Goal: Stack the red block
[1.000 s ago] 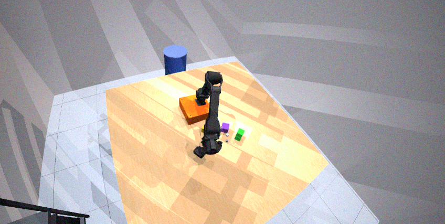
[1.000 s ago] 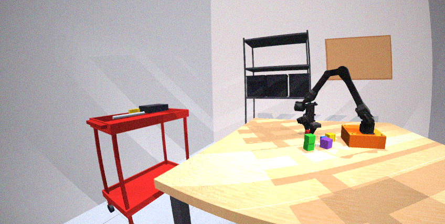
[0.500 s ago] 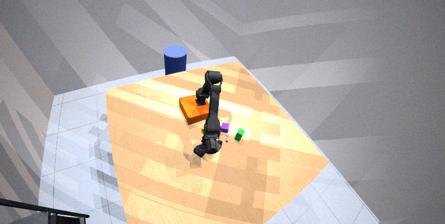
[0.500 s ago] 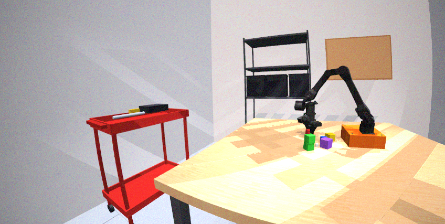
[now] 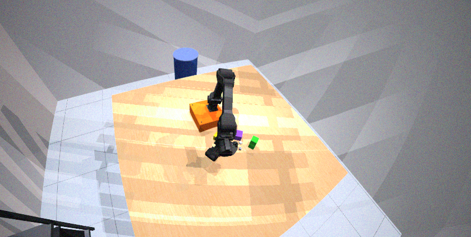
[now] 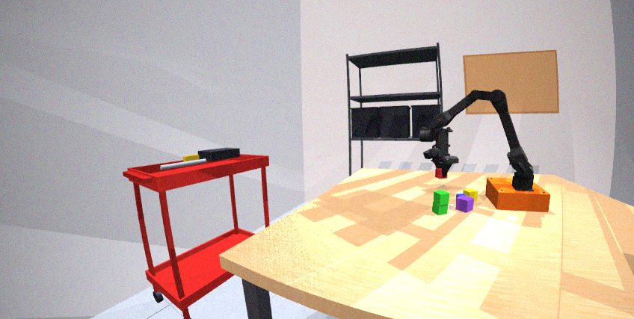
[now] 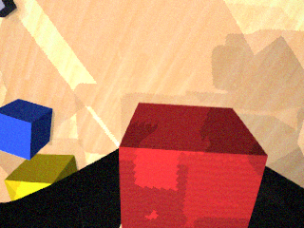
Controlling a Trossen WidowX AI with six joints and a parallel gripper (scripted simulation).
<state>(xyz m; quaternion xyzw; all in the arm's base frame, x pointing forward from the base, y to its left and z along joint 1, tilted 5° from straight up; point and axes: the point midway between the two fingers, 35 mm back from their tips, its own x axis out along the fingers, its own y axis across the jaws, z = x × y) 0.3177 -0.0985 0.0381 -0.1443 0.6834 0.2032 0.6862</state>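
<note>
Now: the purple block 18 cm to the left of my gripper tip, 9 cm behind it and 6 cm below it. Also, from my gripper tip: blue block 10 cm to the left, 8 cm behind, 7 cm below; then yellow block 12 cm behind, 6 cm to the left, 6 cm below; then red block 1 cm above.
</note>
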